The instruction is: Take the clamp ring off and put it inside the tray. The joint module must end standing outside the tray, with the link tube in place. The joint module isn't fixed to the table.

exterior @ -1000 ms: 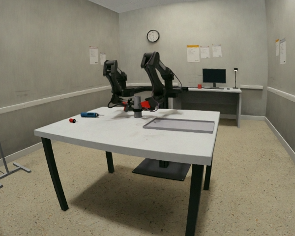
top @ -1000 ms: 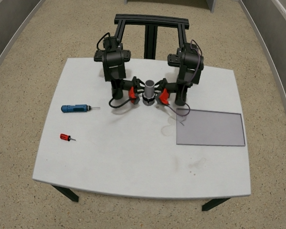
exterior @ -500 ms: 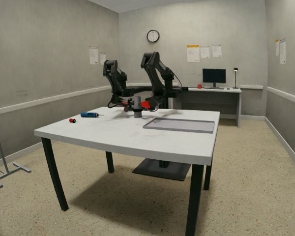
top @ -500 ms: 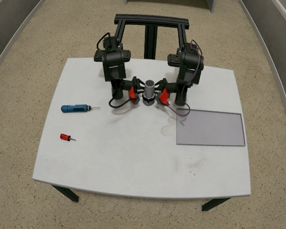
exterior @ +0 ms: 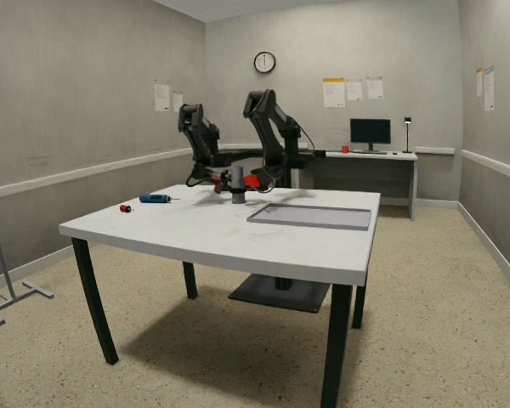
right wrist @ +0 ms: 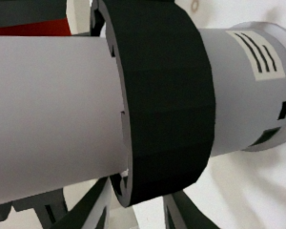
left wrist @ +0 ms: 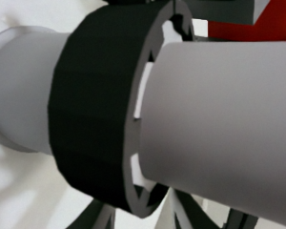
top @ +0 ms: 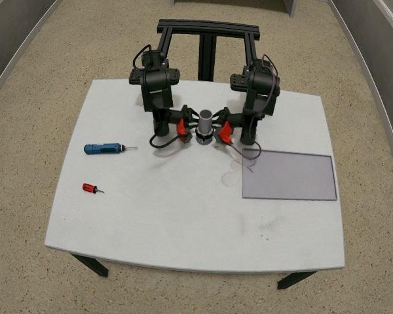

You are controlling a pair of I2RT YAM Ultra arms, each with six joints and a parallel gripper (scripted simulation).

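Observation:
Now: left hand 40 mm short of the black clamp ring and 10 mm to the left of it. Also, from my left hand: grey joint module (40 mm ahead, 10 mm to the right, 30 mm below); small grey pin (170 mm ahead, 170 mm to the left, 50 mm below); grey link tube (50 mm ahead, 10 mm to the right, 50 mm above).
Now: the black clamp ring 4 cm ahead of my right hand and 2 cm to the left of it. Also, from my right hand: grey joint module (4 cm ahead, 2 cm to the left, 3 cm below); small grey pin (17 cm ahead, 20 cm to the left, 5 cm below); grey link tube (5 cm ahead, 2 cm to the left, 5 cm above).

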